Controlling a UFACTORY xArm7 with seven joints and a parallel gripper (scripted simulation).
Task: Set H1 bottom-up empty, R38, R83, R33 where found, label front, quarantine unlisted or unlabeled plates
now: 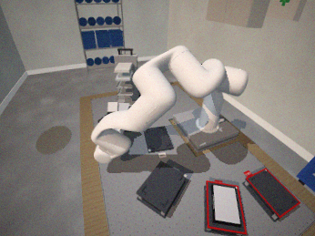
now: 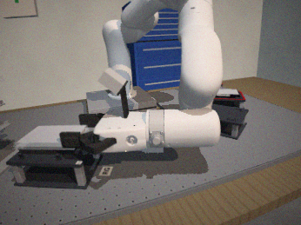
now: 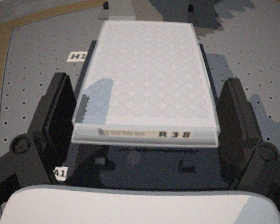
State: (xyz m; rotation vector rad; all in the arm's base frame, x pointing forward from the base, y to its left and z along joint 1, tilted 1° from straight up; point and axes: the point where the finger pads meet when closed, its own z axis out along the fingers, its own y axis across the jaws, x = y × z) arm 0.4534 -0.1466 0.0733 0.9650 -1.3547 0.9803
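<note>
Now: the white well plate 20 mm behind my hand, 50 mm to the right of it and 20 mm below it. The rest, counted from my hand: deck label H1 (30 mm ahead, 210 mm to the right, 100 mm below); raised regrip nest RG (20 mm behind, 50 mm to the right, 50 mm below); RG label (20 mm ahead, 50 mm to the left, 100 mm below).
</note>
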